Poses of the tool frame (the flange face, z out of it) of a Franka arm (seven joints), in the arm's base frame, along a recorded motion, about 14 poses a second.
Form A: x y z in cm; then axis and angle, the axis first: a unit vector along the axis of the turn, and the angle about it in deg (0 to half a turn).
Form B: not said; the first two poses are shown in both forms.
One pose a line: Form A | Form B
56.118 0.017 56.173 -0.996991 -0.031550 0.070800 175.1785 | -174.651 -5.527 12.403 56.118 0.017 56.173
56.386 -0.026 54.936 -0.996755 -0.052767 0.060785 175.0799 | -174.512 -9.238 10.642 56.386 -0.026 54.936
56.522 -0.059 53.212 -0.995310 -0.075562 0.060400 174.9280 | -174.108 -13.218 10.566 56.522 -0.059 53.212
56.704 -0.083 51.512 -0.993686 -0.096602 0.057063 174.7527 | -173.649 -16.881 9.972 56.704 -0.083 51.512
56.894 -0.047 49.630 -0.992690 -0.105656 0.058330 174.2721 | -172.998 -18.413 10.165 56.894 -0.047 49.630
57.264 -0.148 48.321 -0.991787 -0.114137 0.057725 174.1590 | -172.729 -19.878 10.053 57.264 -0.148 48.321
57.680 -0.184 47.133 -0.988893 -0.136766 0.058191 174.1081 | -172.174 -23.812 10.132 57.680 -0.184 47.133
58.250 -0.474 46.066 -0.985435 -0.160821 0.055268 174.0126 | -171.478 -27.985 9.617 58.250 -0.474 46.066
